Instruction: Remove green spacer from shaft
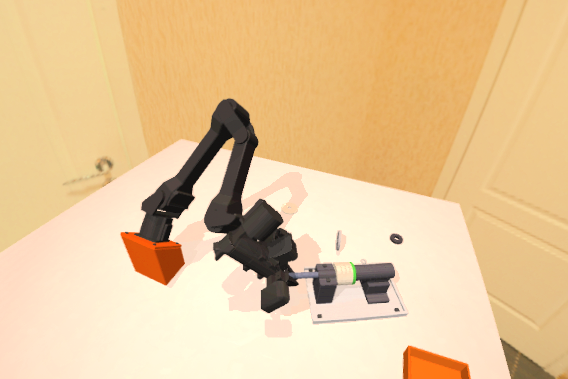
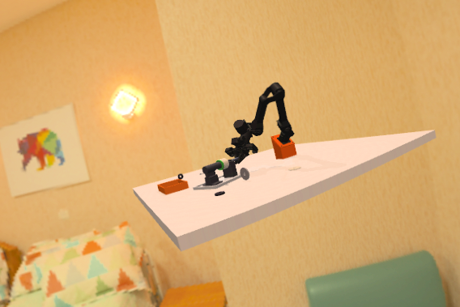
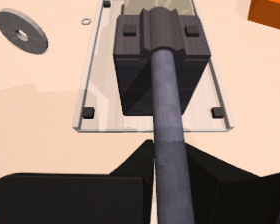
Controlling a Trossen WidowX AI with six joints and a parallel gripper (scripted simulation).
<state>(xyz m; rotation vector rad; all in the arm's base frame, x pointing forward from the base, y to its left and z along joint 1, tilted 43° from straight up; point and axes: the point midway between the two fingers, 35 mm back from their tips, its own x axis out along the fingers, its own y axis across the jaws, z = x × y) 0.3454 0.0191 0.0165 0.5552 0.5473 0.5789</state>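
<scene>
Now: gripper tip 4 cm short of the grey shaft, 2 cm to the right of it and 2 cm below it. Also, from my gripper tip: grey washer: 8 cm ahead, 19 cm to the left, 3 cm below; orange tray: 31 cm ahead, 17 cm to the right, 5 cm below; green spacer: 12 cm ahead, 4 cm to the left, 2 cm above.
</scene>
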